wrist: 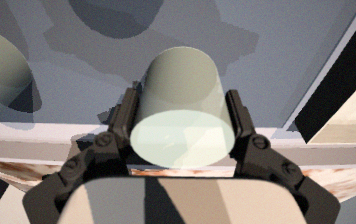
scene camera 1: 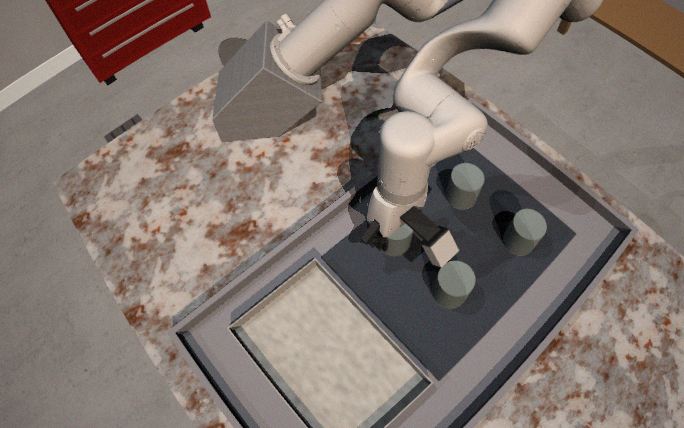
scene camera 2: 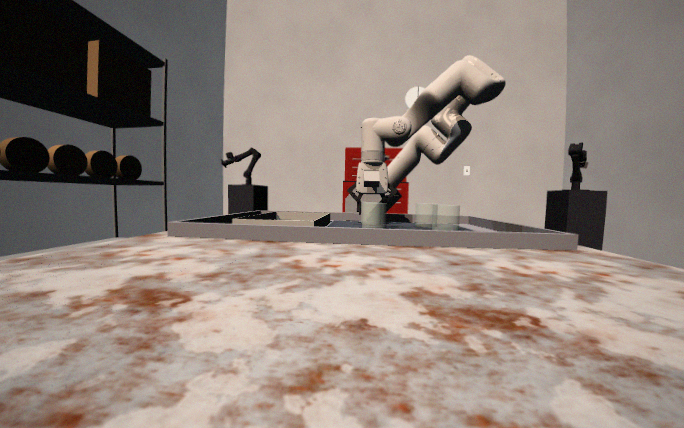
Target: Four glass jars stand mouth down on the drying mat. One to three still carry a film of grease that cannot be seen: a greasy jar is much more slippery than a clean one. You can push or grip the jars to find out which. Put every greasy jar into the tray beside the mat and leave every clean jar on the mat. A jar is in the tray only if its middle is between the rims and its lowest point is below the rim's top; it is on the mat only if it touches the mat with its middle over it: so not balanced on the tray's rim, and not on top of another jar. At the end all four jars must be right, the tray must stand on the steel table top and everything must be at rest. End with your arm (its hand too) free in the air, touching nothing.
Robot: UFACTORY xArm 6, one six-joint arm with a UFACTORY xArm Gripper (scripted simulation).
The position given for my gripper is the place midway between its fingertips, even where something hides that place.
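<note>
Jar (wrist: 182, 121). Tray (scene camera 1: 322, 353). Another jar (scene camera 1: 466, 180). Further jar (scene camera 1: 455, 280). Jar again (scene camera 1: 527, 228). My gripper (scene camera 1: 394, 233), (wrist: 181, 102), (scene camera 2: 371, 214).
</note>
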